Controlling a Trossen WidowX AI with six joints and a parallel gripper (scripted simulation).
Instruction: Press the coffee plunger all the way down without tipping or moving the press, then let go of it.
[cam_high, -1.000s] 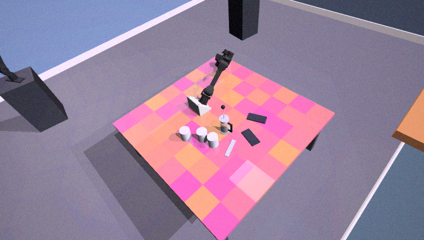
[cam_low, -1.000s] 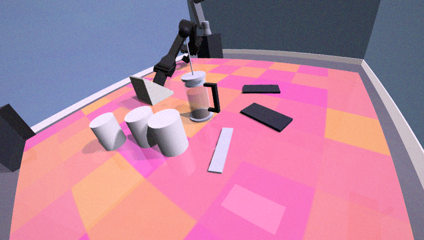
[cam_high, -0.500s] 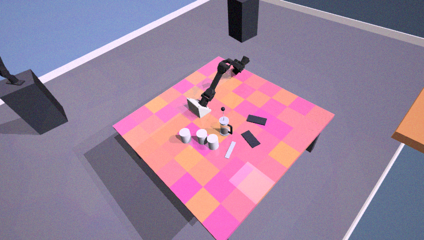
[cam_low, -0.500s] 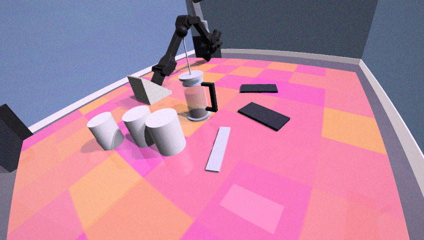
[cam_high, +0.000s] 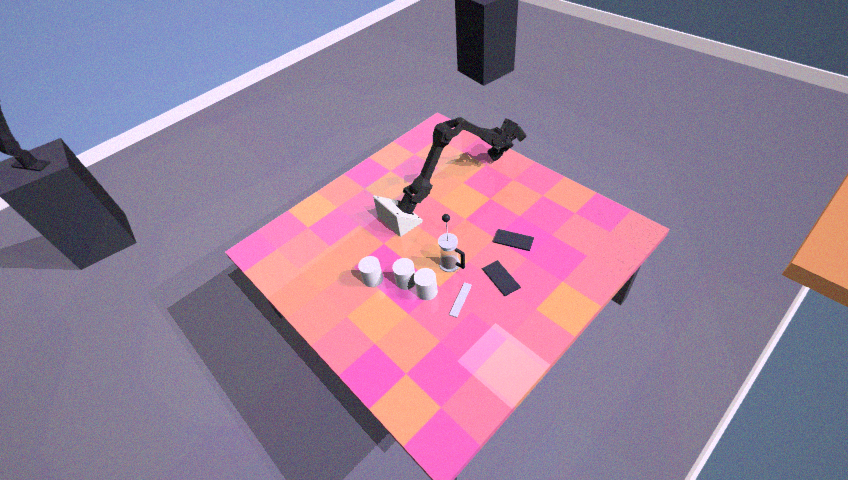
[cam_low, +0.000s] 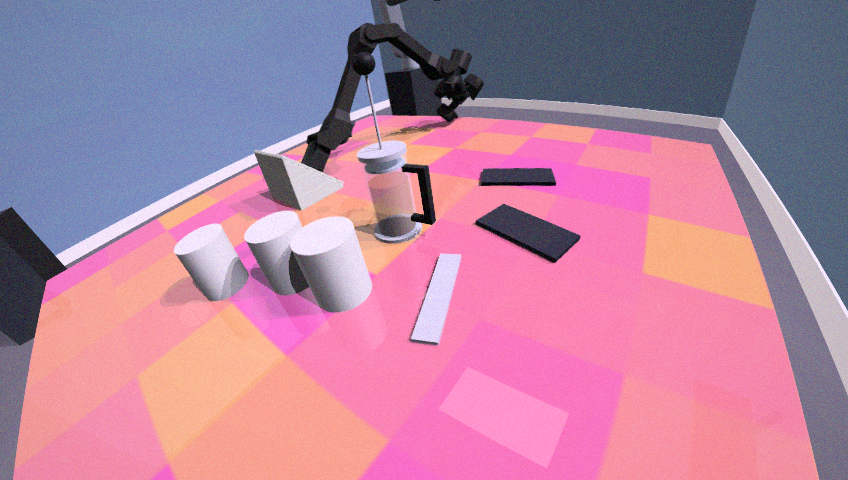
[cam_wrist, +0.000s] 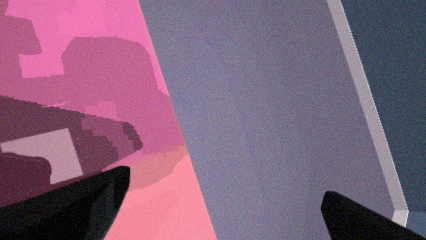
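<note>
The coffee press lies 37 cm ahead of my gripper tip, 65 cm to the right of it and 9 cm above it.
</note>
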